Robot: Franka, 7 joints.
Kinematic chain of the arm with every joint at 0, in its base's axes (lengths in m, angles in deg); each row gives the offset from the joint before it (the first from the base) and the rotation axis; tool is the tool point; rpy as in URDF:
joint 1: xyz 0 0 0.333 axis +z
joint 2: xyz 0 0 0 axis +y
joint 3: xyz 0 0 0.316 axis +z
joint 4: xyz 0.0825 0 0 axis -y
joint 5: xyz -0.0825 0 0.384 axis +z
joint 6: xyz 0 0 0 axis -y
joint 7: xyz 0.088 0 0 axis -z
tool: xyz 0 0 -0.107 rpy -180 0 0
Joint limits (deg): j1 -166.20..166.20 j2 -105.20..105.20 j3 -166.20..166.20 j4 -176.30..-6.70 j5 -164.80..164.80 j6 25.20..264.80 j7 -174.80..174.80
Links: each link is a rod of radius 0.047 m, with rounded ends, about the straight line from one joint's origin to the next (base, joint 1, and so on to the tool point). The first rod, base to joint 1, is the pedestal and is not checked.
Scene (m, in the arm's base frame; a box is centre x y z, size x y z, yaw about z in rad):
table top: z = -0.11
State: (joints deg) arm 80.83 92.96 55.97 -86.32 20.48 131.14 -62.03
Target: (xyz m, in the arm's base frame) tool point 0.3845 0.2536 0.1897
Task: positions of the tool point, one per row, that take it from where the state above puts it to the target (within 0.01 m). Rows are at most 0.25 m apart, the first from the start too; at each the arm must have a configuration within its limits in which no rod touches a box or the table.
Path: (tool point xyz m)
1: -0.2758 0.5258 -0.0089
2: -0.0874 0.5449 0.0090
3: 0.1090 0.5063 0.0491
4: 0.2777 0.4043 0.1124
5: 0.3844 0.2536 0.1897

